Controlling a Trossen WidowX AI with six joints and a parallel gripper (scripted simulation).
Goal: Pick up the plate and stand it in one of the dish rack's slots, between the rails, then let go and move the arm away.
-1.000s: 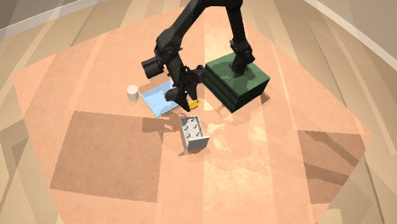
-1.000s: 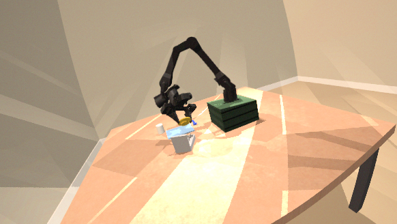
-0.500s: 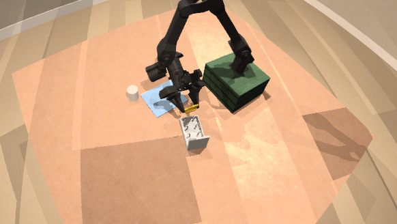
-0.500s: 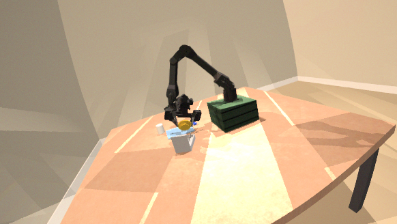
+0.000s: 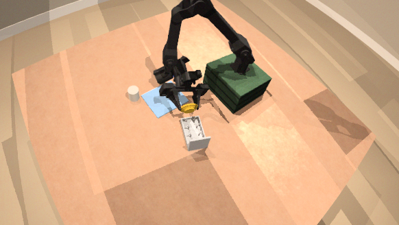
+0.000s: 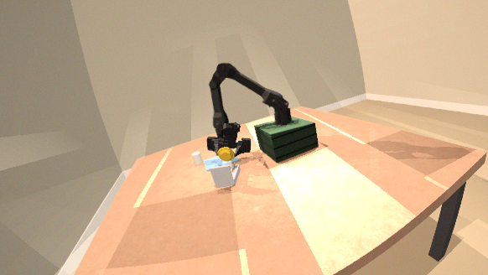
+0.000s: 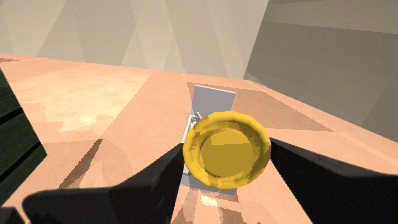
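Now: the grey dish rack 6 cm to the left of my gripper tip, 4 cm below it and 2 cm ahead of it. Round my gripper tip: light blue mat: 14 cm to the right, 7 cm below, 1 cm ahead; then blue spoon: 18 cm to the right, 9 cm behind, 6 cm below; then yellow plate: 1 cm to the right.
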